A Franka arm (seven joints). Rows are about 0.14 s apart.
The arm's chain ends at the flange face. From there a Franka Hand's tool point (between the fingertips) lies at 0.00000 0.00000 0.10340 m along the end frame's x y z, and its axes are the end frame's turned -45 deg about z.
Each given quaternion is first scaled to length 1.
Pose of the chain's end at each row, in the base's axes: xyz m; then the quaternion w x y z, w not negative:
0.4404 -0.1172 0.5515 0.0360 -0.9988 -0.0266 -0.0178
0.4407 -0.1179 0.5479 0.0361 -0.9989 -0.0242 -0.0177
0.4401 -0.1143 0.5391 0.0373 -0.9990 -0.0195 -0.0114
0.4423 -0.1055 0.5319 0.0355 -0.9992 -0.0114 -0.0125
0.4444 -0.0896 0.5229 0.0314 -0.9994 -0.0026 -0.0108
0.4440 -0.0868 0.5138 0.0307 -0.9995 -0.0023 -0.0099
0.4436 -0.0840 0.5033 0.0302 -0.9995 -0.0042 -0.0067
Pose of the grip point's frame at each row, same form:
0.4439 -0.1097 0.4484 0.0264 -0.9126 -0.4068 -0.0302
0.4442 -0.1104 0.4448 0.0266 -0.9136 -0.4046 -0.0302
0.4423 -0.1065 0.4360 0.0301 -0.9155 -0.4003 -0.0248
0.4448 -0.0981 0.4288 0.0280 -0.9188 -0.3929 -0.0251
0.4466 -0.0831 0.4197 0.0249 -0.9224 -0.3849 -0.0220
0.4460 -0.0804 0.4106 0.0246 -0.9225 -0.3846 -0.0209
0.4450 -0.0778 0.4001 0.0253 -0.9218 -0.3864 -0.0177

